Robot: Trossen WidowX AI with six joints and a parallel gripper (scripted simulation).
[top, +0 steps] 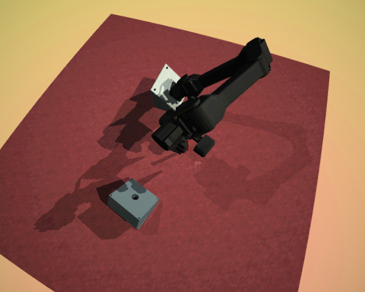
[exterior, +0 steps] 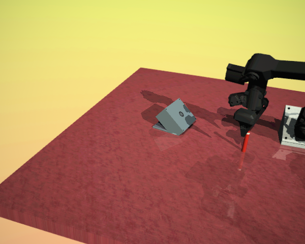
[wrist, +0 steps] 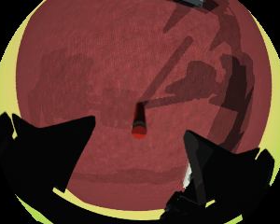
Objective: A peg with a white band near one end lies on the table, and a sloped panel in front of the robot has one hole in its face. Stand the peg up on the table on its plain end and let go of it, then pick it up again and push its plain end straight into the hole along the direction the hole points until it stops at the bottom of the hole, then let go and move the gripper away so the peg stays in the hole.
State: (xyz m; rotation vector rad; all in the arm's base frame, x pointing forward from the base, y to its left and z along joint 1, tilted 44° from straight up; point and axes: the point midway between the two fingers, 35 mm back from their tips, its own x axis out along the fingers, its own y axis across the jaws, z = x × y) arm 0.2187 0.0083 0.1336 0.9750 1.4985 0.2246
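The red peg is 2 cm below my gripper tip. From my gripper tip the other things lie so: grey sloped panel: 25 cm ahead, 13 cm to the right, 4 cm below.
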